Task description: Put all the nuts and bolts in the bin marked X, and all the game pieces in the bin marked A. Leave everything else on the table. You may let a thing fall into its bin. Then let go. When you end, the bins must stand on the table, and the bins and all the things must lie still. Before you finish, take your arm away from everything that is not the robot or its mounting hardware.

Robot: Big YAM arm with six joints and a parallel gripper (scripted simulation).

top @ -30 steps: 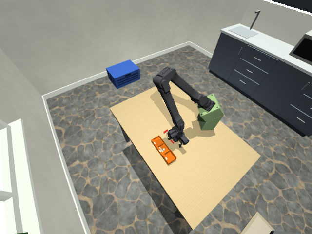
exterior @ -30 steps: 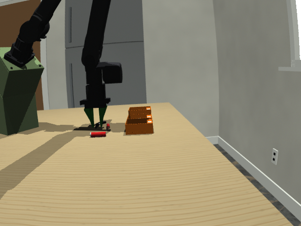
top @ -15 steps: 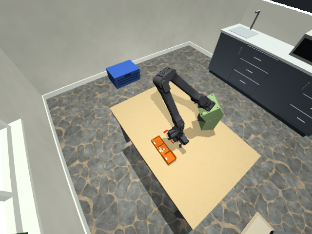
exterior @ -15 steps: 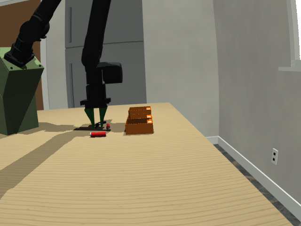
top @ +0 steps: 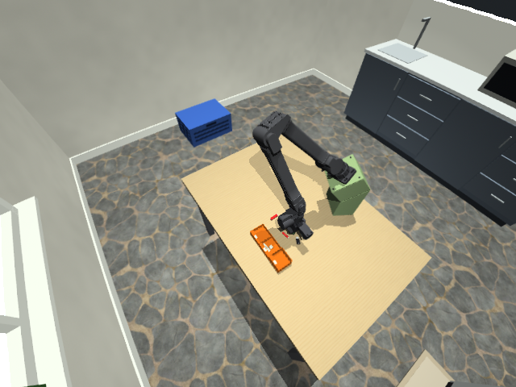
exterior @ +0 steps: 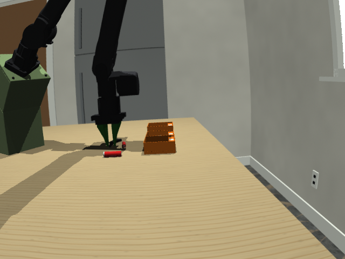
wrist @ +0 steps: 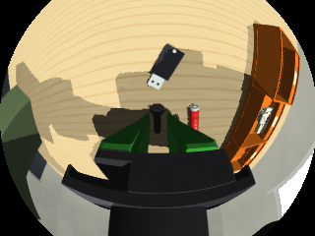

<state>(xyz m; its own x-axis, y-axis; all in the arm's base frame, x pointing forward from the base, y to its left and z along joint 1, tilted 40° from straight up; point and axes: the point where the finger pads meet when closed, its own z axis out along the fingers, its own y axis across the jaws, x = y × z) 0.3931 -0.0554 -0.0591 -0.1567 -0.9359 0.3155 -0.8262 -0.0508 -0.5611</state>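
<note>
My hand is 1 cm to the right of the dark bolt. From my hand the other things lie so: black USB stick (1 cm ahead, 5 cm to the left); then orange three-compartment bin tray (15 cm ahead, 2 cm to the right, 1 cm above); then white die (15 cm ahead, 2 cm to the right, 1 cm above).
</note>
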